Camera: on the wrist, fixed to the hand. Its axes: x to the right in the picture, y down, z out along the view.
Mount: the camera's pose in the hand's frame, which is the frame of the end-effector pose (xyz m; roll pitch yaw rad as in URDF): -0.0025 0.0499 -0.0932 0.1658 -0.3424 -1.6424
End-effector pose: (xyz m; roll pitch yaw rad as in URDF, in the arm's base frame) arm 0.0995 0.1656 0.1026 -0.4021 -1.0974 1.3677
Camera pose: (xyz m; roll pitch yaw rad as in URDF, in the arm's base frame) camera 0.1089 0.2582 0.0524 1.3593 -0.2512 -0.9153
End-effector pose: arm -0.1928 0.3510 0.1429 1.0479 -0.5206 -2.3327
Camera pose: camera -0.1160 0.2784 0.1388 0.7481 0.6363 2.7128
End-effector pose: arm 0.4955 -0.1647 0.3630 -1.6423 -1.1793 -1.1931
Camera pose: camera 0.4201 -0.2365 0.3442 1.8737 -0.2902 1.5155
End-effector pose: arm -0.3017 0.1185 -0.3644 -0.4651 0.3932 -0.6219
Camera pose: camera -0.3349 0.1457 -0.4611 -0.3446 -0.7646 -1.8914
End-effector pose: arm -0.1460 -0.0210 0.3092 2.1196 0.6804 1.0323
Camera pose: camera -0.1635 0.0540 0.3817 -1.6587 0.7992 -2.4057
